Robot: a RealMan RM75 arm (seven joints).
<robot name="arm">
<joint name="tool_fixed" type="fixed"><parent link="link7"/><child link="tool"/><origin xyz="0 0 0"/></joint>
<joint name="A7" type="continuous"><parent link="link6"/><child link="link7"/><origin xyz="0 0 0.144"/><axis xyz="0 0 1"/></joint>
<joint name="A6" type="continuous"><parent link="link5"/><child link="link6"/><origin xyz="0 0 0"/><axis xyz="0 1 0"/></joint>
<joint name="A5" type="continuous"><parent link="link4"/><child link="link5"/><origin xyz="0 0 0.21"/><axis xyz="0 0 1"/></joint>
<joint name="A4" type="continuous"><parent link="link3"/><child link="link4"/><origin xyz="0 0 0"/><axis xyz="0 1 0"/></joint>
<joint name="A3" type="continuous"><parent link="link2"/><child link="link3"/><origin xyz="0 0 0.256"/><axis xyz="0 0 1"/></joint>
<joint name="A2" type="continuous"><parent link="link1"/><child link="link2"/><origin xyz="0 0 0"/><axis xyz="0 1 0"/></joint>
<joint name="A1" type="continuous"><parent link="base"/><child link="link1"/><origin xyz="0 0 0.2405"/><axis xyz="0 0 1"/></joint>
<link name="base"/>
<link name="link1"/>
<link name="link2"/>
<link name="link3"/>
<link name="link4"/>
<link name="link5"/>
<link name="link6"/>
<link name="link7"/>
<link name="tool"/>
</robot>
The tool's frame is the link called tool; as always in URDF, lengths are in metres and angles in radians. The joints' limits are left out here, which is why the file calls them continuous.
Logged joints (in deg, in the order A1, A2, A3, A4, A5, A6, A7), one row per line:
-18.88 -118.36 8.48 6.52 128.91 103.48 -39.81
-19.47 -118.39 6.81 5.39 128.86 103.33 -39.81
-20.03 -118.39 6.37 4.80 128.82 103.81 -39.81
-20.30 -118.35 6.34 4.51 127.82 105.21 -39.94
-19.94 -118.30 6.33 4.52 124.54 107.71 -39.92
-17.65 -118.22 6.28 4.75 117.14 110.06 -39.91
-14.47 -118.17 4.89 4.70 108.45 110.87 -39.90
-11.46 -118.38 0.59 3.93 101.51 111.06 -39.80
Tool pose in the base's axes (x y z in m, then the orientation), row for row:
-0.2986 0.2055 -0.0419 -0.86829 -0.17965 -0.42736 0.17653
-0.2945 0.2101 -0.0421 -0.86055 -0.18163 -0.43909 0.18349
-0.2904 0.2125 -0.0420 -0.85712 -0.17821 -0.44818 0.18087
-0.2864 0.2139 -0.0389 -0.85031 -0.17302 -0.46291 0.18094
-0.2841 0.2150 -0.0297 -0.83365 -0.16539 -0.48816 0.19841
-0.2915 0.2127 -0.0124 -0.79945 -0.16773 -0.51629 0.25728
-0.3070 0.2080 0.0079 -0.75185 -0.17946 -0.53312 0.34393
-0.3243 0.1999 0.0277 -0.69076 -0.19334 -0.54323 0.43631
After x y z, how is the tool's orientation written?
As a quaternion, x y z w.
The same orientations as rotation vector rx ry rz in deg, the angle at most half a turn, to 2 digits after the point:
-140.85 -29.14 -69.32
-139.06 -29.35 -70.96
-138.71 -28.84 -72.53
-137.60 -28.00 -74.91
-133.63 -26.51 -78.25
-124.25 -26.07 -80.24
-111.91 -26.71 -79.35
-98.47 -27.56 -77.44

